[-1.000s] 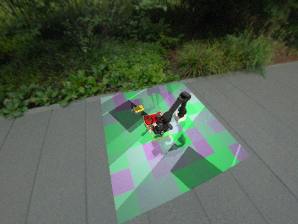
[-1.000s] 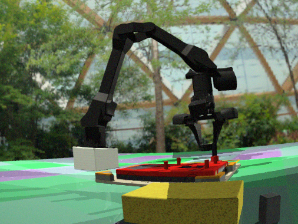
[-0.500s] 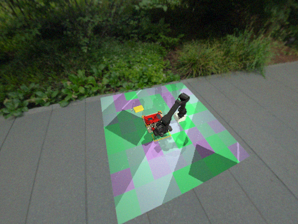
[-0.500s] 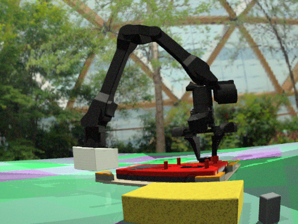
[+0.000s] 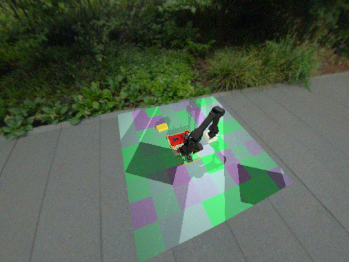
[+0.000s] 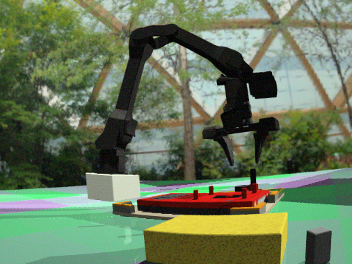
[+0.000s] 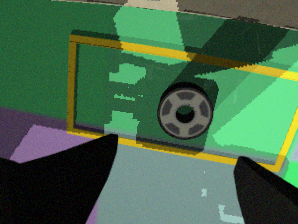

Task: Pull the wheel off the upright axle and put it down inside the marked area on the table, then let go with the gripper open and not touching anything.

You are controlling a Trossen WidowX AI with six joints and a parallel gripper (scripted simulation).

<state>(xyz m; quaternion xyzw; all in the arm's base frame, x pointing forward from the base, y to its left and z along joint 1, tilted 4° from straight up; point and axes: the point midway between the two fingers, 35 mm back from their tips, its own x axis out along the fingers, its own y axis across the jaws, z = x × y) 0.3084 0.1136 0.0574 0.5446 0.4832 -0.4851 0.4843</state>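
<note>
My gripper tip is 10 mm past the wheel and 60 mm above it. Round my gripper tip: yellow block 90 mm ahead, 420 mm to the right, 50 mm below; upright axle 40 mm ahead, 100 mm to the right, 30 mm below.
</note>
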